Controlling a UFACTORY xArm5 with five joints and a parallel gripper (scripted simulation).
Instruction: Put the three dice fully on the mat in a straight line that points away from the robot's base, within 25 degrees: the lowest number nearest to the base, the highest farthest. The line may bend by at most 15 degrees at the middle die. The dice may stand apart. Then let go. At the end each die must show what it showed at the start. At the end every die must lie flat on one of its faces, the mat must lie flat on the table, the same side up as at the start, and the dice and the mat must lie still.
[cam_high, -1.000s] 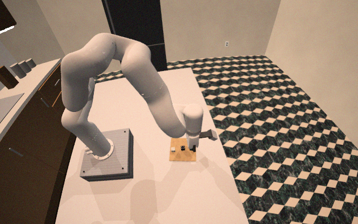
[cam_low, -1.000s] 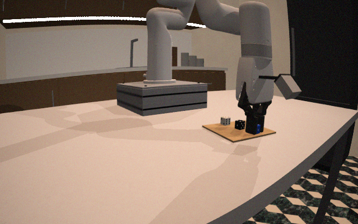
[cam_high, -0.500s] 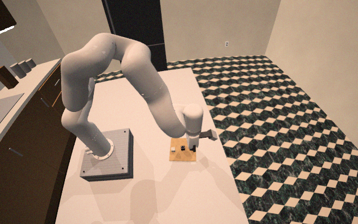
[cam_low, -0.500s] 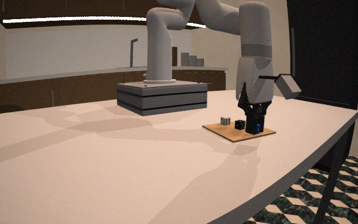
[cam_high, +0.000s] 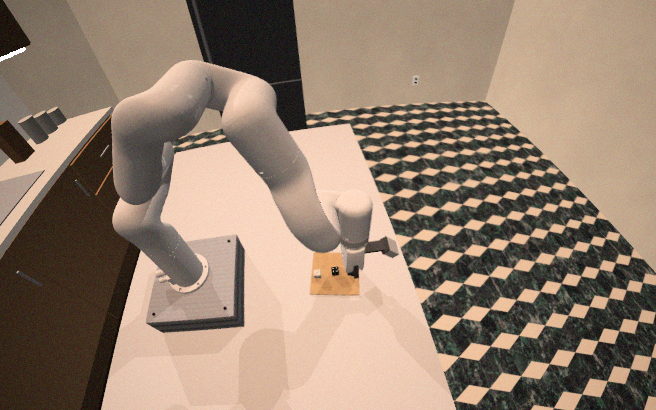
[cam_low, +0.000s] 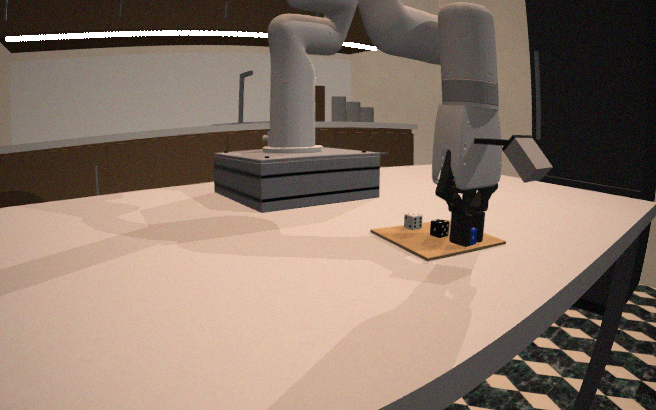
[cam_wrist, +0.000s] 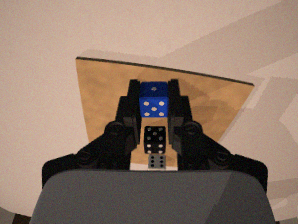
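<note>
Right now the blue die is 1 cm below my hand. From my hand the other things lie so: black die 5 cm behind, 1 cm to the left, 1 cm below; then tan mat 5 cm behind, 1 cm to the left, 2 cm below; then white die 10 cm behind, 2 cm to the left, 1 cm below.
</note>
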